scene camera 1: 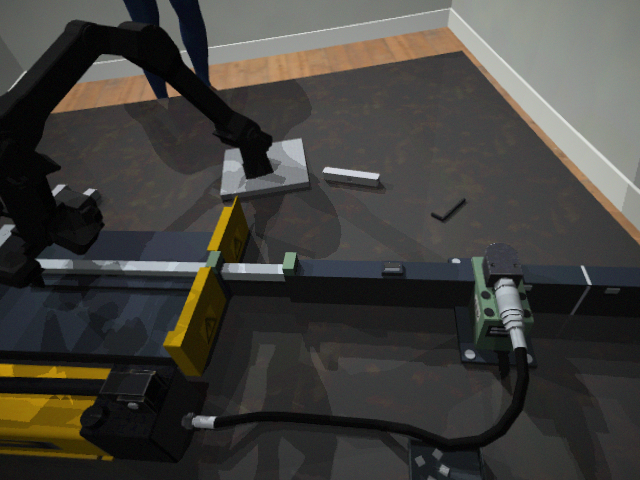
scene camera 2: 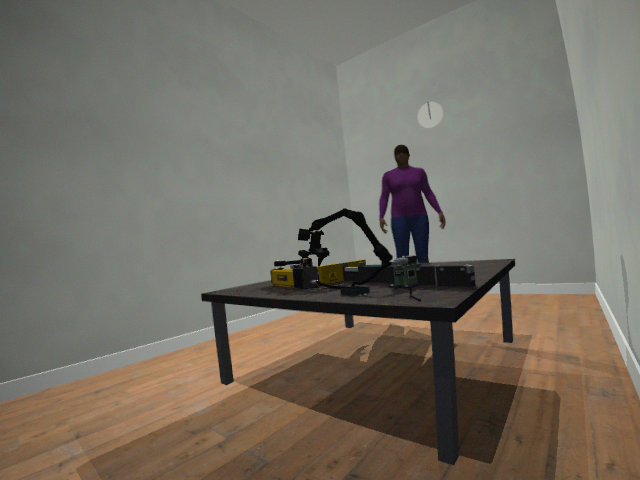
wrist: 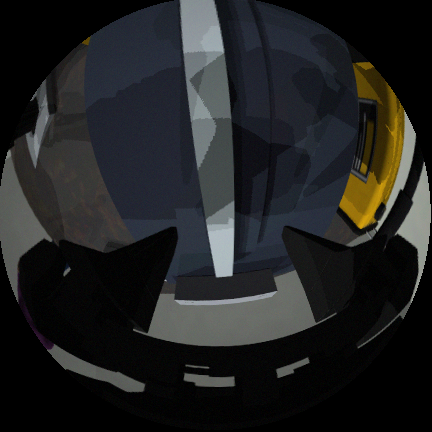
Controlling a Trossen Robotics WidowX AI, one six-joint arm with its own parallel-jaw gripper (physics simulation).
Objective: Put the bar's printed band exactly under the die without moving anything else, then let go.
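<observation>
A long pale bar lies along the dark bed and passes through green guides. A printed band cannot be made out on it. A green unit with a dark rounded top stands by the dark rail; I cannot tell whether it is the die. My gripper is open and empty above the bed, its fingers either side of the bar in the wrist view. A dark block with a pale edge shows beyond the bar's near end.
Yellow plates flank the bar. A yellow-black machine has a black cable running to the green unit. A small white block, an L-shaped key and a dark tray lie on the table.
</observation>
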